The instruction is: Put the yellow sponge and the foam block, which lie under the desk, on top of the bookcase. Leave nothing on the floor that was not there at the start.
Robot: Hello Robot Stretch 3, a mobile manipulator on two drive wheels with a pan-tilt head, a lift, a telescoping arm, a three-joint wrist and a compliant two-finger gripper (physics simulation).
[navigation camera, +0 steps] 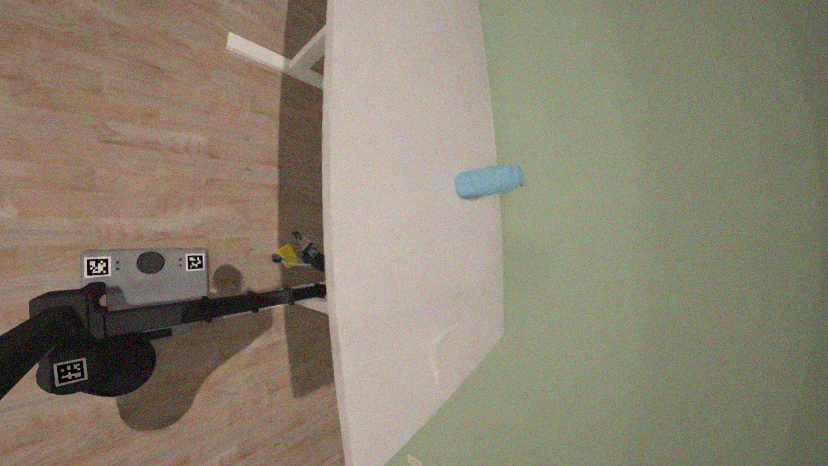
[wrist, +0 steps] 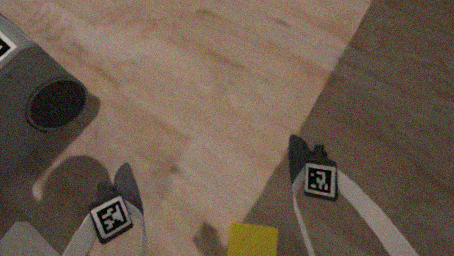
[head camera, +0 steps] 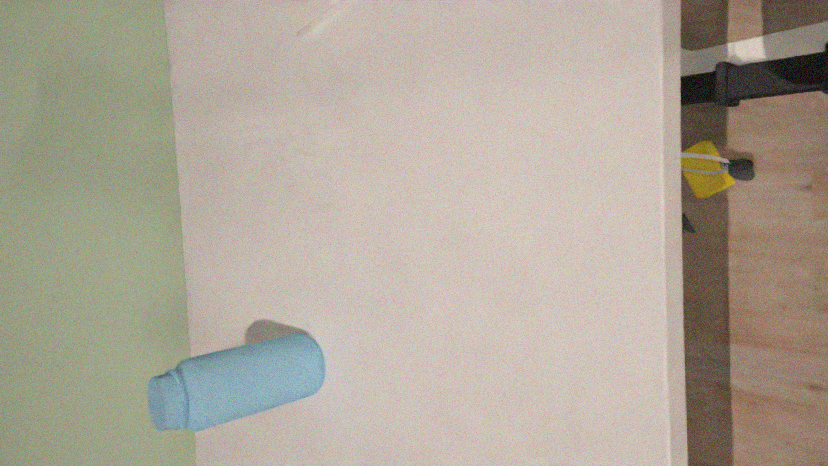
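Seen in the pictures: gripper, fingertip midpoint: [navigation camera: 282, 244] [head camera: 721, 202]; robot's base at its link origin: [navigation camera: 151, 261].
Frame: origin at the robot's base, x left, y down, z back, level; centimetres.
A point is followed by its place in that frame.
The yellow sponge [head camera: 708, 186] {y -4.5, x -53.4, z -3.1 cm} [navigation camera: 287, 254] {y -4.5, x -53.9, z -0.6 cm} [wrist: 253, 241] is on the floor at the desk's front edge, in the desk's shadow. In the wrist view it shows at the bottom edge, partly cut off, between the two finger straps and nearer the right one. My gripper [head camera: 714, 197] {y -18.0, x -45.7, z -5.6 cm} [navigation camera: 286, 246] {y -18.0, x -45.7, z -5.6 cm} [wrist: 213, 167] {y -18.0, x -45.7, z -5.6 cm} is open and empty, above the floor. In the head view one finger crosses over the sponge, and the other is mostly hidden by the desk top. How high it hangs is hard to tell. The foam block and the bookcase do not show in these views.
The white desk top [head camera: 434, 202] {y -95.0, x -39.4, z -2.4 cm} [navigation camera: 405, 248] {y -95.0, x -35.9, z -4.4 cm} bears a blue bottle [head camera: 249, 382] {y -104.0, x -56.4, z -19.7 cm} [navigation camera: 487, 181] {y -104.1, x -56.5, z -19.7 cm} near the green wall [head camera: 81, 231] {y -107.6, x -100.6, z -6.9 cm} [navigation camera: 637, 231] {y -141.4, x -100.6, z -6.8 cm}. My arm [head camera: 764, 78] {y -50.7, x -29.4, z 10.3 cm} [navigation camera: 254, 302] {y -51.5, x -22.7, z 10.2 cm} extends beneath the desk edge, close above a white desk foot [head camera: 805, 39]. Another foot [navigation camera: 254, 53] stands farther along. My base [navigation camera: 159, 286] {y -16.0, x -2.2, z 7.6 cm} is in front.
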